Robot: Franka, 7 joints.
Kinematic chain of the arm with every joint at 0, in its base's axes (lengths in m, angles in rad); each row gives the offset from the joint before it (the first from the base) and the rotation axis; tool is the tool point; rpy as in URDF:
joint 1: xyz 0 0 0.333 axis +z
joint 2: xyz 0 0 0 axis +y
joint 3: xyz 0 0 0.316 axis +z
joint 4: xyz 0.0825 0 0 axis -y
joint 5: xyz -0.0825 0 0.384 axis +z
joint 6: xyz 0 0 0 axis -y
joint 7: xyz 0.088 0 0 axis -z
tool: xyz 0 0 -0.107 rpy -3.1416 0 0
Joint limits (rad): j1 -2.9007..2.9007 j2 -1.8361..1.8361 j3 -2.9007..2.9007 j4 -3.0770..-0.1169 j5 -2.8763..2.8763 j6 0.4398..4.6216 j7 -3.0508..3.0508
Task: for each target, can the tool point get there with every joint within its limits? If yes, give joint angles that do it. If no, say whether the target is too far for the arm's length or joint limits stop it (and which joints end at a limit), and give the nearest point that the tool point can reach.
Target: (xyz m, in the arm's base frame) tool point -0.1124 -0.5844 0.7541
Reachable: yes | joints 0.5933 -1.2845 -1.1542 -1.1505 -2.1976 3.3899 -0.8852
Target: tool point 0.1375 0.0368 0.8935
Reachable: yes | joints -0.4683 -1.1591 0.0490 -2.1698 -1.1443 3.0189 0.8388
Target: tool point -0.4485 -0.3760 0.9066
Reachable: yes | joints 1.3873 -0.9236 1.0169 -0.7844 0.7421 2.0325 0.8201
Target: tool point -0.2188 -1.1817 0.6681
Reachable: no: too far | nearest point -0.1505 -0.8126 0.5634 | short by 0.390 m
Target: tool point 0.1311 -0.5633 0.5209
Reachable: yes | joints -0.6339 0.4659 -0.8554 -1.3163 -0.1040 1.0194 -1.6371
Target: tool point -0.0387 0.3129 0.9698
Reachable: yes | joints 0.2544 0.1251 1.6332 -0.4874 0.1375 0.9417 -2.5709
